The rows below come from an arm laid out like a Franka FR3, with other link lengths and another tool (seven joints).
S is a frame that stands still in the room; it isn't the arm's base.
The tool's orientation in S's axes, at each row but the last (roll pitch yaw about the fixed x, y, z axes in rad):
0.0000 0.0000 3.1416
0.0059 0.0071 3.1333
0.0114 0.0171 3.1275
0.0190 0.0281 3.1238
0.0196 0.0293 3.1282
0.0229 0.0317 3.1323
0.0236 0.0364 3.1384
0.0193 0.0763 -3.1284
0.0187 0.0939 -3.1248
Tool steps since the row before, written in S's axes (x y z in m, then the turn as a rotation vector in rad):
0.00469 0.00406 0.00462 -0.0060 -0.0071 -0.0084
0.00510 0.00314 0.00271 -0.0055 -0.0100 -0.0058
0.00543 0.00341 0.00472 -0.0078 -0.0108 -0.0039
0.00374 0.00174 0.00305 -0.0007 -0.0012 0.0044
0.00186 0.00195 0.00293 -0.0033 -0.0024 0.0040
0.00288 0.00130 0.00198 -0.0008 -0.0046 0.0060
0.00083 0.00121 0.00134 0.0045 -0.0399 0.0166
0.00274 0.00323 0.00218 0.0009 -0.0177 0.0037
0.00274 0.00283 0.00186 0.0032 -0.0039 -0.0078
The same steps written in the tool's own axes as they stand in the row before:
-0.00469 -0.00406 0.00462 0.0060 0.0071 -0.0084
-0.00509 -0.00317 0.00269 0.0055 0.0100 -0.0058
-0.00546 -0.00343 0.00467 0.0077 0.0109 -0.0039
-0.00379 -0.00175 0.00298 0.0006 0.0013 0.0044
-0.00192 -0.00192 0.00291 0.0031 0.0025 0.0040
-0.00293 -0.00128 0.00192 0.0006 0.0047 0.0059
-0.00087 -0.00118 0.00134 -0.0052 0.0403 0.0155
-0.00294 -0.00316 0.00202 -0.0009 0.0178 0.0033
-0.00295 -0.00275 0.00164 -0.0024 0.0038 -0.0081

